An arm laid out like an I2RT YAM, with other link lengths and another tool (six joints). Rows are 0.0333 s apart.
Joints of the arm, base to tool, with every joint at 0 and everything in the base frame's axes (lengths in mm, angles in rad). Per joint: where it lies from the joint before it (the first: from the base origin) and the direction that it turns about. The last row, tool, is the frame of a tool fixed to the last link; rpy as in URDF.
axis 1: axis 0 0 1 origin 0.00 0.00 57.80
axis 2: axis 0 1 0 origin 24.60 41.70 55.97
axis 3: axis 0 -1 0 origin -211.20 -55.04 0.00
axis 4: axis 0 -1 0 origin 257.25 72.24 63.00
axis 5: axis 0 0 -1 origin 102.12 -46.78 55.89
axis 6: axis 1 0 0 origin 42.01 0.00 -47.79
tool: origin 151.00 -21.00 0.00 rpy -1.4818 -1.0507 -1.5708
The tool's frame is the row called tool.
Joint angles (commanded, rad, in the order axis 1, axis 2, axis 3, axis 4, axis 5, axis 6), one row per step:
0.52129, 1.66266, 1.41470, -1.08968, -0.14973, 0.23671
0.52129, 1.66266, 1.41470, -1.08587, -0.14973, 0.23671
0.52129, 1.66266, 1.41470, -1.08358, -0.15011, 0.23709
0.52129, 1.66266, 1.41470, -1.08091, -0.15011, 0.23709
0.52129, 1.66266, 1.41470, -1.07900, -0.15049, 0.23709
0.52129, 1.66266, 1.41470, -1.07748, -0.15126, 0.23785
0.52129, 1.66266, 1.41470, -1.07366, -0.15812, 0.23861
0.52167, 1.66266, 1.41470, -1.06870, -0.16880, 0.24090
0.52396, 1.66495, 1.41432, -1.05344, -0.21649, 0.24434
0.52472, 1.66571, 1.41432, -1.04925, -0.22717, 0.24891
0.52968, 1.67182, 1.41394, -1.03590, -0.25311, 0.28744
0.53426, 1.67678, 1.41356, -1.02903, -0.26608, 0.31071
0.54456, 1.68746, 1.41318, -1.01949, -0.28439, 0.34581
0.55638, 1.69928, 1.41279, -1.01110, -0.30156, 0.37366
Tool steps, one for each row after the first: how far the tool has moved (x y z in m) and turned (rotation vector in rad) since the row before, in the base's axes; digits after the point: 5 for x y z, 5 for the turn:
0.00095, 0.00054, 0.00027, 0.00190, -0.00330, 0.00000
0.00052, 0.00039, 0.00017, 0.00151, -0.00171, -0.00028
0.00066, 0.00038, 0.00020, 0.00133, -0.00232, 0.00000
0.00044, 0.00034, 0.00015, 0.00127, -0.00147, 0.00009
0.00029, 0.00034, 0.00012, 0.00151, -0.00076, -0.00054
0.00026, 0.00169, 0.00035, 0.00777, 0.00019, 0.00095
0.00005, 0.00260, 0.00049, 0.01174, 0.00146, 0.00085
-0.00184, 0.01063, 0.00101, 0.04664, 0.01311, 0.01131
-0.00037, 0.00253, 0.00027, 0.01115, 0.00365, -0.00071
-0.00181, 0.00721, -0.00079, 0.02916, 0.01964, -0.02407
-0.00166, 0.00416, -0.00111, 0.01381, 0.01328, -0.01349
-0.00365, 0.00689, -0.00285, 0.01737, 0.02329, -0.01716
-0.00428, 0.00692, -0.00332, 0.01405, 0.02254, -0.00918

